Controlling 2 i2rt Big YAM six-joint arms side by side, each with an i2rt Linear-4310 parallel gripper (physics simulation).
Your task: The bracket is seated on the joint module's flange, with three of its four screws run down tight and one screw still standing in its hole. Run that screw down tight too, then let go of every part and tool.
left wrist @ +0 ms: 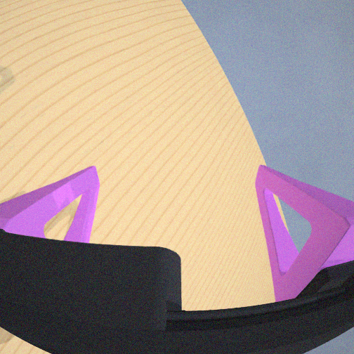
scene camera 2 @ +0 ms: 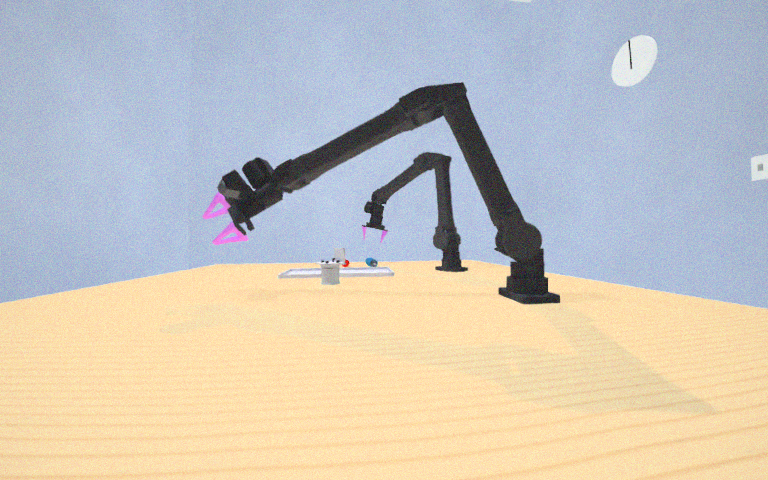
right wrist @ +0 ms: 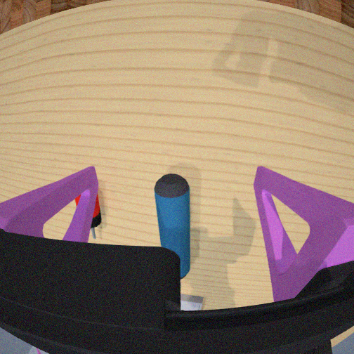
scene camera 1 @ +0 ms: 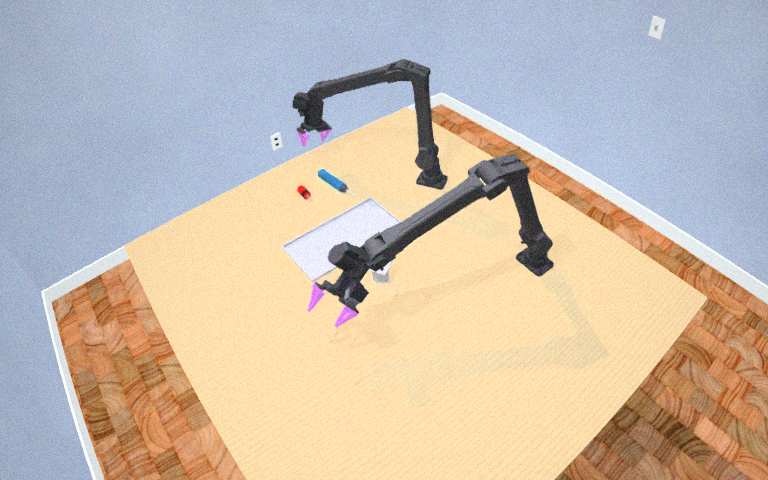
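Seen in the pictures: left gripper, fingertip midpoint: (scene camera 2: pixel 208 230) (scene camera 1: pixel 321 319); right gripper, fingertip midpoint: (scene camera 2: pixel 372 241) (scene camera 1: pixel 313 143); left arm's base, origin of the base link: (scene camera 2: pixel 526 298) (scene camera 1: pixel 534 262); right arm's base, origin of the base link: (scene camera 2: pixel 451 270) (scene camera 1: pixel 432 181).
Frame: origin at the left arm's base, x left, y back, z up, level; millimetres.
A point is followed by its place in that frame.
Note:
The grey joint module (scene camera 1: pixel 380 277) {x -265, y -487, z 33 mm} (scene camera 2: pixel 330 275) {x -261, y -468, z 28 mm} stands upright. The bracket's pale upright plate (scene camera 2: pixel 339 253) {x -298, y -443, z 93 mm} rises above it, and small dark screw heads (scene camera 2: pixel 324 261) {x -264, y -483, z 71 mm} show on top; which screw stands proud is too small to tell. A blue screwdriver (scene camera 1: pixel 332 180) {x -820, y -340, z 38 mm} (scene camera 2: pixel 370 262) {x -764, y -336, z 26 mm} (right wrist: pixel 174 230) and a short red screwdriver (scene camera 1: pixel 303 192) {x -838, y -471, z 31 mm} (scene camera 2: pixel 346 263) {x -826, y -456, z 18 mm} (right wrist: pixel 97 207) lie on the table. My right gripper (scene camera 1: pixel 313 142) {x -997, y -320, z 127 mm} (scene camera 2: pixel 373 241) {x -997, y -320, z 127 mm} (right wrist: pixel 175 174) is open and empty above the table, the blue handle showing between its fingers in its wrist view. My left gripper (scene camera 1: pixel 322 318) {x -144, y -769, z 164 mm} (scene camera 2: pixel 208 230) {x -144, y -769, z 164 mm} (left wrist: pixel 177 174) is open, empty and raised.
A shallow pale tray (scene camera 1: pixel 322 243) {x -556, y -548, z 4 mm} (scene camera 2: pixel 294 273) {x -559, y -650, z 2 mm} (right wrist: pixel 192 302) lies between the screwdrivers and the joint module. In scene camera 1 my left arm passes over the tray's near corner and partly hides the module. Blue walls stand beyond the table.

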